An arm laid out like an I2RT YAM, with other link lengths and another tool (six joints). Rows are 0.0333 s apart.
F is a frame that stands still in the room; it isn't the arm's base.
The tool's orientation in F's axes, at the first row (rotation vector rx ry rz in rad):
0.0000, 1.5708, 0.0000
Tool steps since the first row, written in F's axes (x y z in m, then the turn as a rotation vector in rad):
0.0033, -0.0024, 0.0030, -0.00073, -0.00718, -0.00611
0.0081, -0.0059, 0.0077, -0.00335, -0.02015, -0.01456
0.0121, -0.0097, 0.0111, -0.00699, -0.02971, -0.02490
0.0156, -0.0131, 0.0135, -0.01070, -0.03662, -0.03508
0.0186, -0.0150, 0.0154, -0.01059, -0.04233, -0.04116
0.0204, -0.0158, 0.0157, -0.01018, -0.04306, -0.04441
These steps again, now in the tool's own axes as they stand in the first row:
-0.0030, -0.0024, 0.0033, 0.00611, -0.00718, -0.00073
-0.0077, -0.0059, 0.0081, 0.01456, -0.02015, -0.00335
-0.0111, -0.0097, 0.0121, 0.02490, -0.02971, -0.00699
-0.0135, -0.0131, 0.0156, 0.03508, -0.03662, -0.01070
-0.0154, -0.0150, 0.0186, 0.04116, -0.04233, -0.01059
-0.0157, -0.0158, 0.0204, 0.04441, -0.04306, -0.01018

